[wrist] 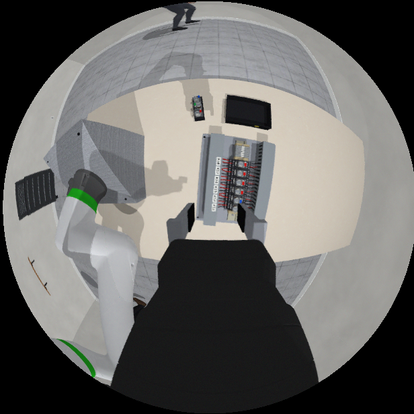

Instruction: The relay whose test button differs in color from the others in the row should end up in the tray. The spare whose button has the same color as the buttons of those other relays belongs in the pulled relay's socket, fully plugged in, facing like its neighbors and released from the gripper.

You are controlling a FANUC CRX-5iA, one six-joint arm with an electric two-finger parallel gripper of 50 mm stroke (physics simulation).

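The relay with the blue button [237, 201] sits at the near end of the row on the panel, close beside the right finger in the view. Several relays with red buttons [240, 183] stand in line beyond it. The spares stand in a small black holder at the upper middle: one with a blue button [198, 99] at the far end, one with a green button [197, 106] in the middle, one with a red button [199, 114] at the near end. The black tray [248, 112] lies right of them. My gripper [215, 211] is open and empty, above the panel's near end.
The grey panel [201, 175] carries wire ducts [267, 175], red and dark wires and a white label strip. A grey metal pedestal [115, 150] and the white robot arm [115, 250] are on the left. A person [180, 17] stands beyond the table [315, 175].
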